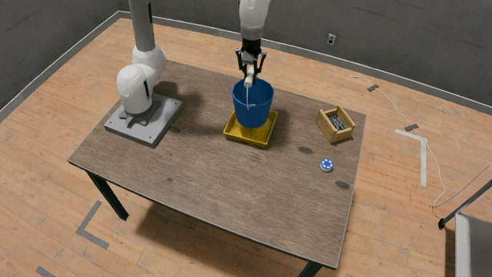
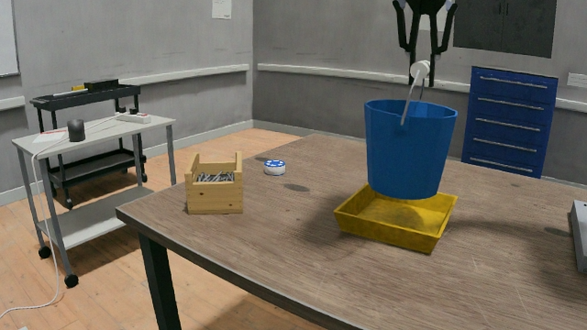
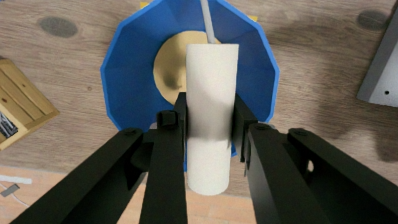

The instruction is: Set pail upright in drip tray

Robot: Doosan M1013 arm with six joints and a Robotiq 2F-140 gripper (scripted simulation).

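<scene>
Right now the blue pail is 100 mm below my hand and 10 mm ahead of it. Round my hand: yellow drip tray: 330 mm below, 20 mm ahead; white disc: 440 mm ahead, 330 mm below, 110 mm to the right.
</scene>
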